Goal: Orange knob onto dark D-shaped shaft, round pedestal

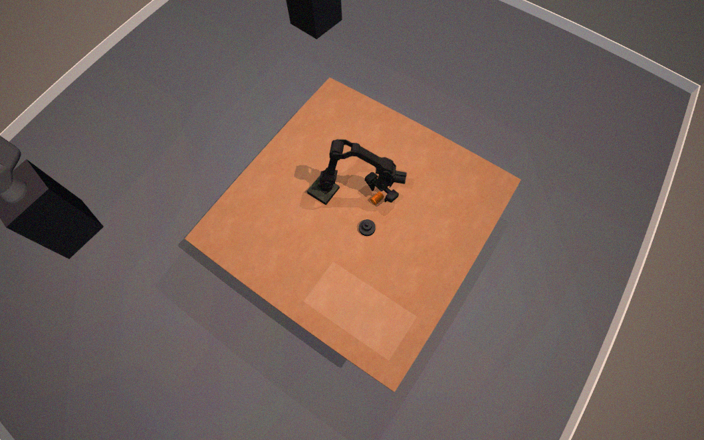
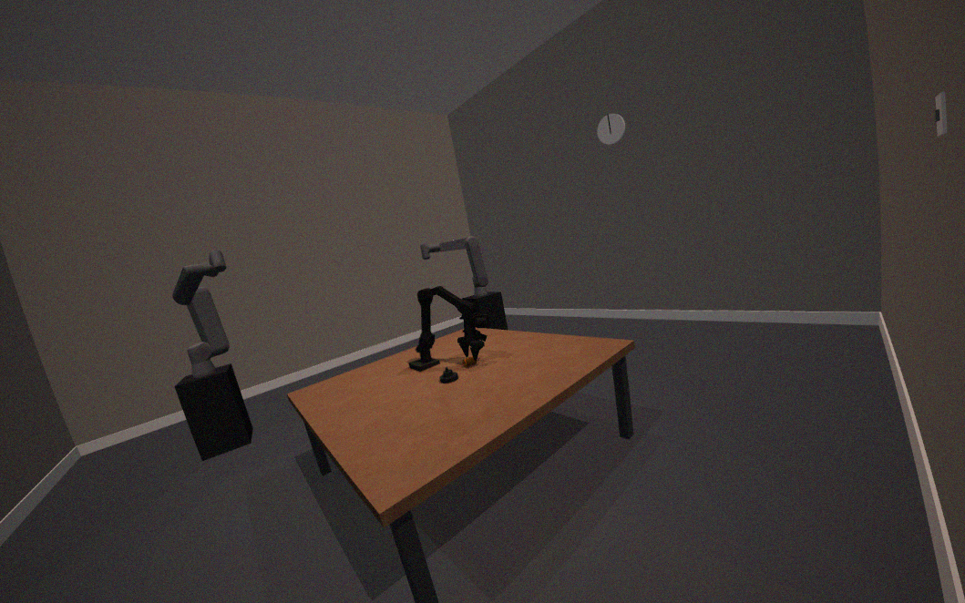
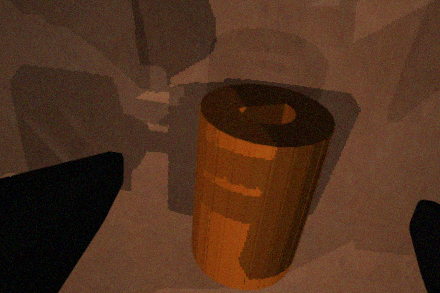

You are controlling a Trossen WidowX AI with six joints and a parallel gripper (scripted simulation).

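My gripper tip is 10 mm to the left of the orange knob and 10 mm above it. From my gripper tip the other things lie so: pedestal (60 mm ahead, 170 mm to the right).
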